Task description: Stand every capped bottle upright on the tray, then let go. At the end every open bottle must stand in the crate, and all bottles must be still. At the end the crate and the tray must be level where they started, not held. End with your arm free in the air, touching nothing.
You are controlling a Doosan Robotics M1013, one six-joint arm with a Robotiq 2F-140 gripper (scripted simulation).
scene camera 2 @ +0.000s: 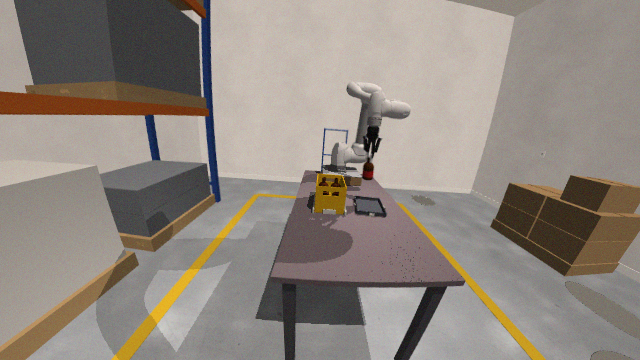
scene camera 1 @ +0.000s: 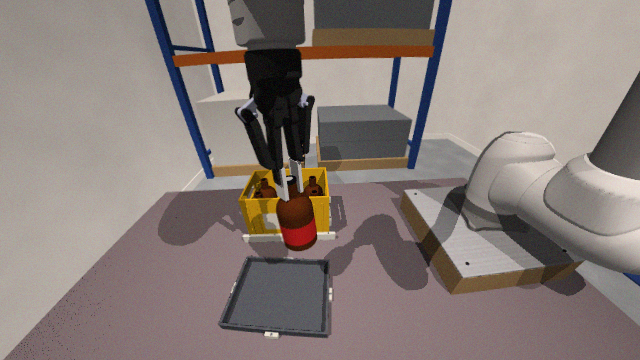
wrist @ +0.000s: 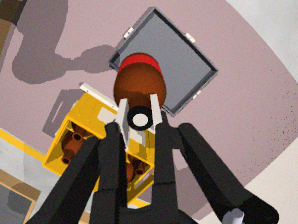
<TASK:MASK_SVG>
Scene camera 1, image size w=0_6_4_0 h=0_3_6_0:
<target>my gripper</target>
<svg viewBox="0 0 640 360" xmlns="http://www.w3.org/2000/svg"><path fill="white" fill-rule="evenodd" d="M246 51L244 60L250 83L250 100L243 107L237 107L235 114L245 126L259 164L268 170L272 170L277 196L284 201L288 201L289 193L286 171L283 167L281 127L283 126L289 155L290 175L296 176L297 189L301 193L304 191L301 162L305 160L303 155L309 153L311 114L315 97L303 93L300 85L302 62L299 49ZM256 108L263 115L267 143L260 123L257 120Z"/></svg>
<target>dark grey tray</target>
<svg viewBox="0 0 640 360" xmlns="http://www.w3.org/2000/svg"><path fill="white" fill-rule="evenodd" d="M247 256L219 326L222 329L235 331L279 333L279 335L326 338L328 329L329 260Z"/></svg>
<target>yellow crate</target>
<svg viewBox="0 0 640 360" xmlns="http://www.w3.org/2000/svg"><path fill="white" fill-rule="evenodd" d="M254 170L238 200L249 234L281 234L276 215L276 204L280 197L257 199L254 197L254 193L261 188L261 178L267 178L269 186L276 190L272 170ZM302 168L303 190L309 185L310 176L316 176L316 184L320 185L323 190L323 196L309 197L313 204L317 232L329 232L328 184L315 168Z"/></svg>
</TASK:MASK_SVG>
